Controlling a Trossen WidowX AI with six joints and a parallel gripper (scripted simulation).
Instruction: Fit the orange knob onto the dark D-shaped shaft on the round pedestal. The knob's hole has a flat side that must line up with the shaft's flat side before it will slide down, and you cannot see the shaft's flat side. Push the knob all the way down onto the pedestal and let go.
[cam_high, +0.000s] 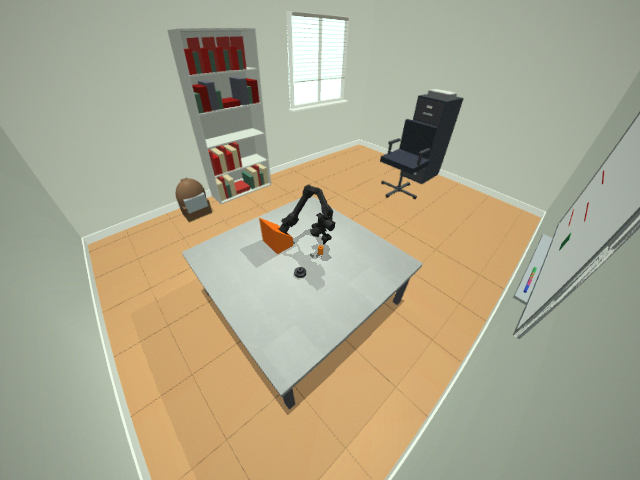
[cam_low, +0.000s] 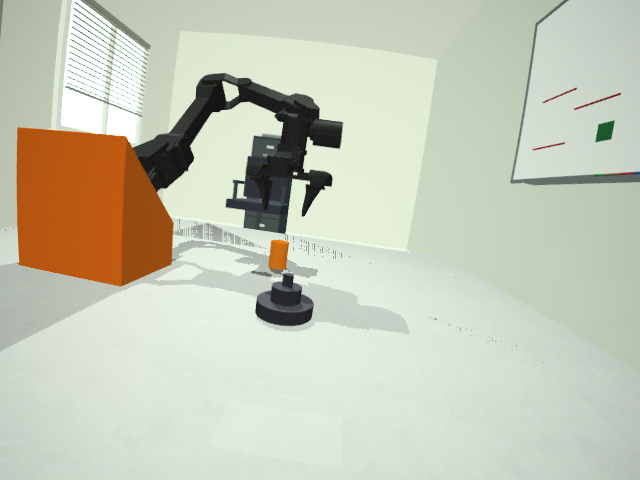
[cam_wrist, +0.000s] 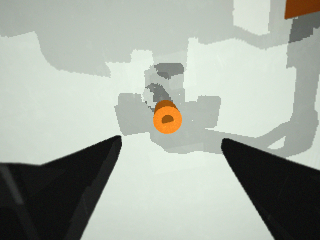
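Now: gripper tip 100 mm above the knob. The rest, counted from my gripper tip: dark pedestal 230 mm to the right, 90 mm below, 90 mm ahead.
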